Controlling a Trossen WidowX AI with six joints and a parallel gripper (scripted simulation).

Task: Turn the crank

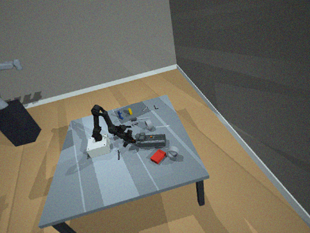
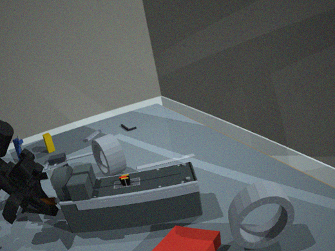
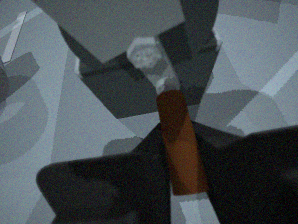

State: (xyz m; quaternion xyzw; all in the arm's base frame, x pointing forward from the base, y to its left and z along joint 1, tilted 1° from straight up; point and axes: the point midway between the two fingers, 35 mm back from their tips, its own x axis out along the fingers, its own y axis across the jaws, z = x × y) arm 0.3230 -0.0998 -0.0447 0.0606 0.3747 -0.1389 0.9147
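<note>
Right now the red pointer is 16 cm ahead of my gripper tip, 5 cm above it and 4 cm to the right of it. The rest, counted from my gripper tip: brown handle: 3 cm above, 2 cm behind, 1 cm to the left; yellow block: 56 cm to the left, 2 cm behind; blue clamp: 51 cm to the left, 14 cm behind, 2 cm above.
</note>
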